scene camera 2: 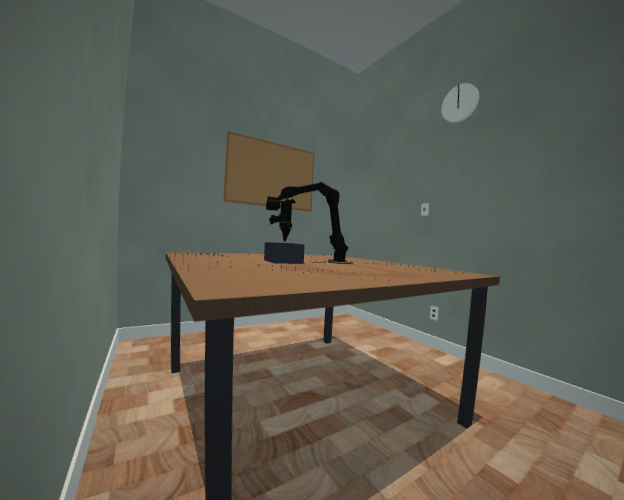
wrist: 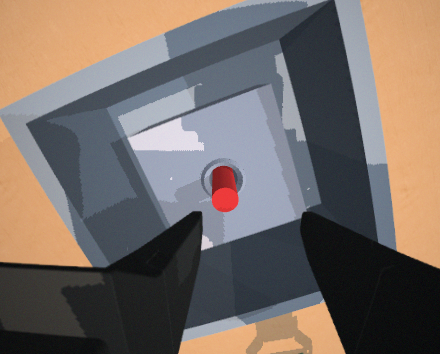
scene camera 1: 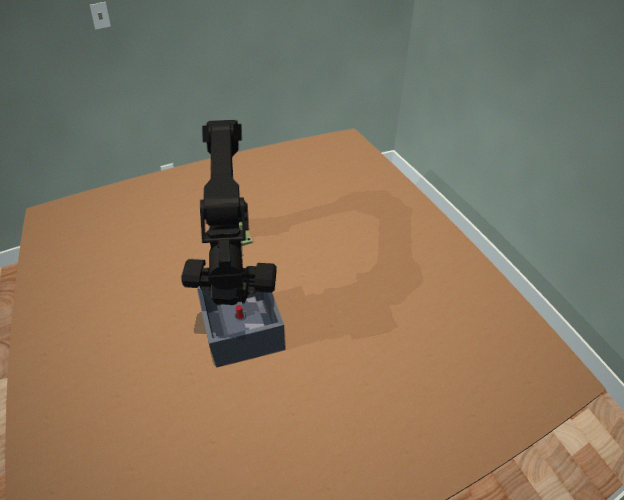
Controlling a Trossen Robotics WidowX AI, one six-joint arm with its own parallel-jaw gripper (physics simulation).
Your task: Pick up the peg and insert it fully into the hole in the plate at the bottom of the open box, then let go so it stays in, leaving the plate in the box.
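Frame: origin at the arm's base, x back, y right, z up, level; millimetres.
Seen in the pictures: gripper, fingertip midpoint: (scene camera 2: 284,241) (wrist: 251,220); arm's base at its link origin: (scene camera 2: 339,260).
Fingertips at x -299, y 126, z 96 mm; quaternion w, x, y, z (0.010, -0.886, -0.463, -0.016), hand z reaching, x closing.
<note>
Offsets run from my fingertips to a thing's middle. Level surfaces: height alone.
The red peg {dx -7, dy -9, dz -60 mm} (scene camera 1: 239,312) (wrist: 224,192) stands upright in the round hole of the grey plate {dx -8, dy -8, dz -74 mm} (scene camera 1: 253,317) (wrist: 245,130), with its upper part sticking out above the plate. How deep its lower end sits is hidden. The plate lies at the bottom of the open blue-grey box {dx -8, dy -8, dz -59 mm} (scene camera 1: 248,344) (scene camera 2: 284,253) (wrist: 377,200). My gripper (scene camera 2: 284,240) (wrist: 251,220) is open and empty. It points down above the box, apart from the peg. In the wrist view the peg's top shows between and a little beyond the fingertips. In scene camera 1's view the arm hides the fingertips.
The box stands on the brown table top {dz -108 mm} (scene camera 1: 364,406) (scene camera 2: 333,283). Its raised walls surround the plate on all sides. The arm's base (scene camera 2: 339,256) stands on the table behind the box, with a green piece (scene camera 1: 246,238) by it. Walls rise behind the table.
</note>
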